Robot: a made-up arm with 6 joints. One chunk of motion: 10 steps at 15 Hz.
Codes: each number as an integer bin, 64 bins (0 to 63) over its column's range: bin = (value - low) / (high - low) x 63, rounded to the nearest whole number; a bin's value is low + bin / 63 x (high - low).
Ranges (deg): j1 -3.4..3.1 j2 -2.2..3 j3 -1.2..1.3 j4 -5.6..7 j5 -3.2..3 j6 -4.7..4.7
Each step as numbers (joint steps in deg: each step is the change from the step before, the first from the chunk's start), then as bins.
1 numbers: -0.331 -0.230 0.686 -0.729 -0.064 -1.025
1 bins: 30 24 48 24 32 25
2 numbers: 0.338 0.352 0.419 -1.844 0.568 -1.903
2 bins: 36 31 41 19 38 19
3 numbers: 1.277 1.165 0.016 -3.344 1.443 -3.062
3 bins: 45 41 31 11 47 11
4 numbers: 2.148 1.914 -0.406 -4.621 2.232 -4.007
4 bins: 54 50 20 5 55 5
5 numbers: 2.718 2.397 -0.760 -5.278 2.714 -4.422
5 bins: 59 56 11 2 60 2
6 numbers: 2.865 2.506 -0.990 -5.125 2.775 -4.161
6 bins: 61 57 5 2 61 4
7 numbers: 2.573 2.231 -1.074 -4.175 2.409 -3.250
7 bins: 58 54 3 7 57 10
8 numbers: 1.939 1.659 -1.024 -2.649 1.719 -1.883
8 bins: 52 47 4 15 50 19
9 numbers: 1.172 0.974 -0.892 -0.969 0.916 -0.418
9 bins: 44 38 8 23 42 29
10 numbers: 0.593 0.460 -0.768 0.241 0.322 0.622
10 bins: 39 32 11 29 36 36
